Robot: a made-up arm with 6 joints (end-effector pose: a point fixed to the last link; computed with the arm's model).
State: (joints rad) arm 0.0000 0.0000 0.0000 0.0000 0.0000 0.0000
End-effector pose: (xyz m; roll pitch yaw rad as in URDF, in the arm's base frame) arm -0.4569 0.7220 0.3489 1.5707 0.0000 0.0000
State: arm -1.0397 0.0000 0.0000 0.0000 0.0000 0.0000
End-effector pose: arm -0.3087 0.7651 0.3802 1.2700 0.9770 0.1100
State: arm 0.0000 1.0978 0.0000 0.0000 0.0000 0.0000
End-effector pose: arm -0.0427 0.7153 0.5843 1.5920 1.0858 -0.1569
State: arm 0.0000 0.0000 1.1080 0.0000 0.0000 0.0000
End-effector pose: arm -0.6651 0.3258 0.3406 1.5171 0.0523 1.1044
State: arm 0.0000 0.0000 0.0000 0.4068 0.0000 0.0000
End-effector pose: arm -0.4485 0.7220 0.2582 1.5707 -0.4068 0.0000
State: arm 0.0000 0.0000 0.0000 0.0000 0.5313 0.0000
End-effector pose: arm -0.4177 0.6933 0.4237 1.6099 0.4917 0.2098
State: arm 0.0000 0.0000 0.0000 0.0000 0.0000 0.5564
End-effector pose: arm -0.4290 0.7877 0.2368 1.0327 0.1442 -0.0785
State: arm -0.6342 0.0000 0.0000 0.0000 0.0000 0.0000
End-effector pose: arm -0.3681 0.7428 0.3871 1.3944 0.5928 0.1019
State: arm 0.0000 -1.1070 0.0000 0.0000 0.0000 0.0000
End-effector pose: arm -0.4376 0.6531 -0.1259 1.2332 -1.0639 0.3714
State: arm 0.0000 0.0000 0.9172 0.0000 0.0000 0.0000
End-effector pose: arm -0.6630 0.4068 0.3395 1.5216 0.0395 0.9142
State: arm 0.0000 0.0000 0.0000 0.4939 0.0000 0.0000
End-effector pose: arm -0.4420 0.7220 0.2397 1.5707 -0.4939 0.0000
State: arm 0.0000 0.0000 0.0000 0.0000 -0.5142 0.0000
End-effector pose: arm -0.4511 0.7539 0.2688 1.6343 -0.4733 -0.2086
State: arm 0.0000 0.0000 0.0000 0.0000 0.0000 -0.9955
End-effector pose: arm -0.5259 0.5078 0.4017 2.5377 -0.2766 -0.0724
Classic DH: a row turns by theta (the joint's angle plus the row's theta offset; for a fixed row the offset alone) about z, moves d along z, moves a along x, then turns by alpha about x. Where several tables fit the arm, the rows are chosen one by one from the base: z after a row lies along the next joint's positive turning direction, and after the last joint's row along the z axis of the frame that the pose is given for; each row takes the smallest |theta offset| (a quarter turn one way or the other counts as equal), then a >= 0, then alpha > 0; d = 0 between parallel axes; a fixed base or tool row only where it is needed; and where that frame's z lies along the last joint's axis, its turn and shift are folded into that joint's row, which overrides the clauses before.
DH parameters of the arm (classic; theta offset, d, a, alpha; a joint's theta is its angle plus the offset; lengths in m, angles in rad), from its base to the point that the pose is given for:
base (fixed): 0.3327 0.0231 -0.0908 1.811
joint 1: 0.8671 -0.3058 0.1248 2.5712
joint 2: 0.7736 0.0858 -0.1375 1.7012
joint 3: 0.086 0.1573 0.0056 1.5863
joint 4: -0.002 -0.3816 -0.0572 -2.7631
joint 5: 1.456 -0.2716 0.0393 -1.2987
joint 6: 0.3938 0.1761 -0.1772 -1.8655
tool (fixed): 1.5 -0.1723 0 0

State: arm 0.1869 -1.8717 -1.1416 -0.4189 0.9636 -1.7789
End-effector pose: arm -0.2916 0.3008 -0.1444 -1.7792 -0.8626 -0.5835
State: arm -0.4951 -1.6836 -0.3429 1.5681 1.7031 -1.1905
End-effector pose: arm -0.4526 0.3515 -0.0270 1.2462 -1.1717 1.3637
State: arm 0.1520 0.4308 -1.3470 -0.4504 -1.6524 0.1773
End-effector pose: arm 0.2085 0.5135 0.2035 1.3483 -0.9508 -1.9232
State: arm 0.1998 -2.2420 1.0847 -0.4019 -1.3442 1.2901
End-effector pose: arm 0.3445 0.4666 -0.0659 -2.1403 -0.1107 2.7265
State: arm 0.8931 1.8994 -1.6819 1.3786 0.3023 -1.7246
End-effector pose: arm -0.2874 0.4232 0.3578 2.1208 -0.5033 -0.7922
